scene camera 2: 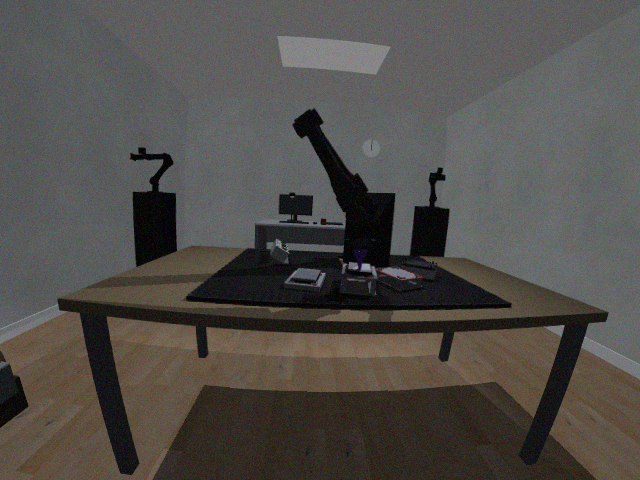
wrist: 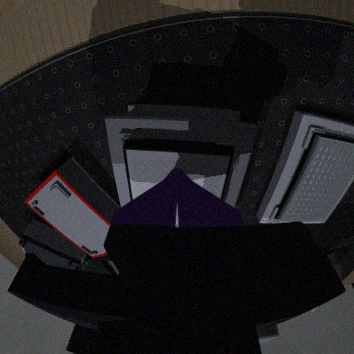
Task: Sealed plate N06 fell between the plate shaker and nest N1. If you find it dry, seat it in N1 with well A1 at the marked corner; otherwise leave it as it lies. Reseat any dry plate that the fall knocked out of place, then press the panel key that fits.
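Seen in the pictures: gripper, between the fingertips: [scene camera 2: 359, 269] [wrist: 176, 174]; arm's base, origin of its link: [scene camera 2: 367, 206].
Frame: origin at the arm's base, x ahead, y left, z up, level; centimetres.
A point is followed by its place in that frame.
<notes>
My gripper [scene camera 2: 360, 261] {x 42.7, y -14.7, z -21.0 cm} [wrist: 176, 174] {x 42.7, y -14.7, z -21.0 cm} has its purple fingers together, shut with no object seen between them. It points down over the pale plate [scene camera 2: 353, 267] {x 39.9, y -16.1, z -21.1 cm} [wrist: 150, 166] {x 43.8, y -12.9, z -21.1 cm} in the raised grey holder [scene camera 2: 356, 287] {x 41.1, y -14.7, z -27.9 cm} [wrist: 115, 155] {x 44.8, y -9.6, z -22.5 cm}. The fingers hide part of this plate; contact is unclear. Another plate [scene camera 2: 308, 275] {x 37.5, y -31.3, z -24.9 cm} [wrist: 322, 180] {x 36.4, y -31.1, z -24.9 cm}, with rows of wells, lies in a low light-grey nest [scene camera 2: 293, 284] {x 42.0, y -36.5, z -26.8 cm} [wrist: 283, 175] {x 36.8, y -26.5, z -26.6 cm}, to the right in the wrist view. The labels N06 and N1, the A1 corners and any wetness cannot be read. A tilted pale box [scene camera 2: 279, 252] {x 8.5, y -42.5, z -23.1 cm}, possibly the key panel, stands at the mat's back left.
A red-edged white pad [scene camera 2: 397, 272] {x 33.9, y 3.6, z -24.4 cm} [wrist: 72, 215] {x 36.4, y 3.0, z -24.4 cm} with corner brackets lies beside the holder. Dark flat pieces [scene camera 2: 400, 283] {x 43.0, y 0.7, z -25.8 cm} lie around it. The black perforated mat [scene camera 2: 232, 289] {x 43.5, y -56.3, z -28.5 cm} [wrist: 50, 110] {x 50.6, y 0.6, z -28.4 cm} covers part of the wooden table [scene camera 2: 129, 289] {x 45.3, y -90.4, z -29.7 cm}. The arm's base stands behind.
</notes>
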